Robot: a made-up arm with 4 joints. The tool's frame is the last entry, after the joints.
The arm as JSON. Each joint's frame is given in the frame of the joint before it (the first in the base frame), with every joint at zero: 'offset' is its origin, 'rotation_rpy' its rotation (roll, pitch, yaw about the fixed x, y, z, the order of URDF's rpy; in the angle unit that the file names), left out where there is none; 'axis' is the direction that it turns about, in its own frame. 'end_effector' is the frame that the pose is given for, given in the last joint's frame.
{
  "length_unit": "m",
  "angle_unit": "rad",
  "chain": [
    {
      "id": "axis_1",
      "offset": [
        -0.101,
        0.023,
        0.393
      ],
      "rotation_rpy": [
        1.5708,
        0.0,
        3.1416
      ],
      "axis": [
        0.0,
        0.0,
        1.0
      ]
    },
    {
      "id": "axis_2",
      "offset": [
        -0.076,
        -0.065,
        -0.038
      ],
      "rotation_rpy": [
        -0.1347,
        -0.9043,
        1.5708
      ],
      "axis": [
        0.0,
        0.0,
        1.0
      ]
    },
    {
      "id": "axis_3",
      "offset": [
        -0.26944,
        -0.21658,
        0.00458
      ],
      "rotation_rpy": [
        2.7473,
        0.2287,
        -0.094
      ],
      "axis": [
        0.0,
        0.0,
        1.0
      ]
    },
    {
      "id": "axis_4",
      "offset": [
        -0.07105,
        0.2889,
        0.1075
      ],
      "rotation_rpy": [
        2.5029,
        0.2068,
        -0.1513
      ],
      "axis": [
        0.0,
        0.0,
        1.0
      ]
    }
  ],
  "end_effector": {
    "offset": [
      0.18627,
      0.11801,
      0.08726
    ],
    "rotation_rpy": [
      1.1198,
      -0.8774,
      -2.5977
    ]
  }
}
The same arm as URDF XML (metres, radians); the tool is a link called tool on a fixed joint. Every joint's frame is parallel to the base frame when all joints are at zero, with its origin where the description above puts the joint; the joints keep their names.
<robot name="arm">
  <joint name="axis_1" type="continuous">
    <parent link="base_link"/>
    <child link="link1"/>
    <origin xyz="-0.1010 0.0230 0.3930" rpy="0.0000 0.0000 0.0000"/>
    <axis xyz="0 1 0"/>
  </joint>
  <joint name="axis_2" type="continuous">
    <parent link="link1"/>
    <child link="link2"/>
    <origin xyz="0.0760 -0.0380 -0.0650" rpy="0.0000 0.0000 0.0000"/>
    <axis xyz="0.1343 0.6126 -0.7789"/>
  </joint>
  <joint name="axis_3" type="continuous">
    <parent link="link2"/>
    <child link="link3"/>
    <origin xyz="-0.2140 -0.1910 -0.1930" rpy="0.0000 0.0000 0.0000"/>
    <axis xyz="-0.480291 -0.712887 0.510991"/>
  </joint>
  <joint name="axis_4" type="continuous">
    <parent link="link3"/>
    <child link="link4"/>
    <origin xyz="-0.2940 -0.0330 -0.1120" rpy="0.0000 0.0000 0.0000"/>
    <axis xyz="0.898393 0.227798 -0.375497"/>
  </joint>
  <joint name="tool_joint" type="fixed">
    <parent link="link4"/>
    <child link="tool"/>
    <origin xyz="0.1490 0.0740 0.1690" rpy="0.7733 1.0584 0.0120"/>
  </joint>
  <link name="base_link"/>
  <link name="link1"/>
  <link name="link2"/>
  <link name="link3"/>
  <link name="link4"/>
  <link name="tool"/>
</robot>

